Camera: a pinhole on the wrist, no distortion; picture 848 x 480 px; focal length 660.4 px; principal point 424.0 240.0 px. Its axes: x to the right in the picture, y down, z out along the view. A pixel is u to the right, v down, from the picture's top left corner.
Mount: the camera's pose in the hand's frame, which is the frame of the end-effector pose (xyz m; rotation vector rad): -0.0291 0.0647 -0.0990 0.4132 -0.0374 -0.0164
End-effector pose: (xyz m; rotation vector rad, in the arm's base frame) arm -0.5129 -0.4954 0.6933 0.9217 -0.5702 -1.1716
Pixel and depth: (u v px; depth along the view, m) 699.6 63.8 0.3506
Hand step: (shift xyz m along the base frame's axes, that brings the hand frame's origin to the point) -0.2035 -0.1726 -0.0479
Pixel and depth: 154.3 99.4 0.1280
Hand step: -0.0372 0.0791 0.0008
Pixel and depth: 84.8 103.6 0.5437
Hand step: -0.5077 0.1800 -0.0041
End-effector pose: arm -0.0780 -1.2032 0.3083 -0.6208 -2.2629 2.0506
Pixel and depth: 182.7 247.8 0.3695
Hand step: 0.0772 -0.2836 0.0852
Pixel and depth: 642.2 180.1 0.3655
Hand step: -0.1655 -0.1978 0.0616
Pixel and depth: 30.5 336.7 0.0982
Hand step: 0.0964 -0.0207 -0.0153
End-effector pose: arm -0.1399 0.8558 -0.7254 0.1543 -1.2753 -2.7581
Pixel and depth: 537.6 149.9 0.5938
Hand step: -0.1153 0.4675 0.0743
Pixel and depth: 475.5 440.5 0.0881
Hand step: 0.0288 -0.0368 0.0375
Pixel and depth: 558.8 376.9 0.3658
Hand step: -0.0678 0.2074 0.1606
